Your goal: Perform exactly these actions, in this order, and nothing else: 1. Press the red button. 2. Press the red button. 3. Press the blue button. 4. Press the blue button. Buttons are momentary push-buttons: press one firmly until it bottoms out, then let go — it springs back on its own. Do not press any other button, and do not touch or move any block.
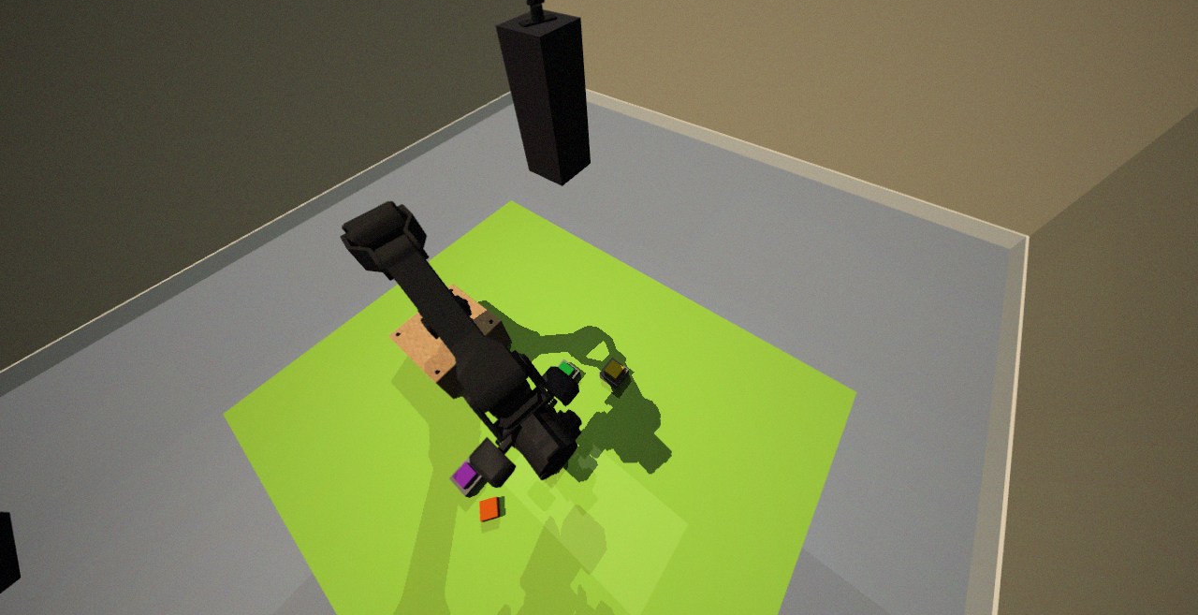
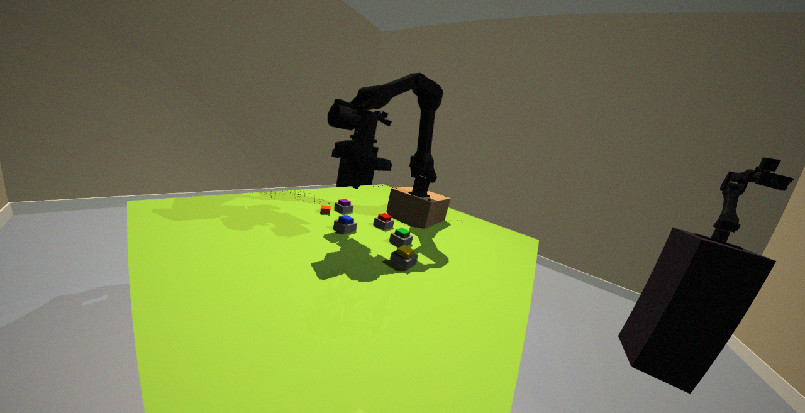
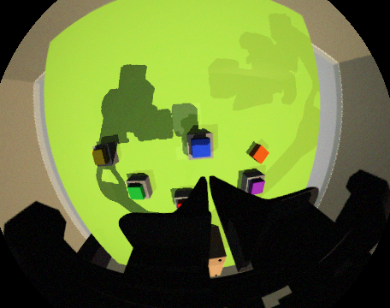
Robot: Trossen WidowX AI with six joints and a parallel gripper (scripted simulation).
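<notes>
Now: gripper tip 10 mm short of the blue button, 10 mm to the left of it and 100 mm above it. Also, from my gripper tip: red button (120 mm behind, 40 mm to the left, 100 mm below); then purple button (90 mm behind, 130 mm to the right, 100 mm below); then small orange block (20 mm behind, 140 mm to the right, 120 mm below).
</notes>
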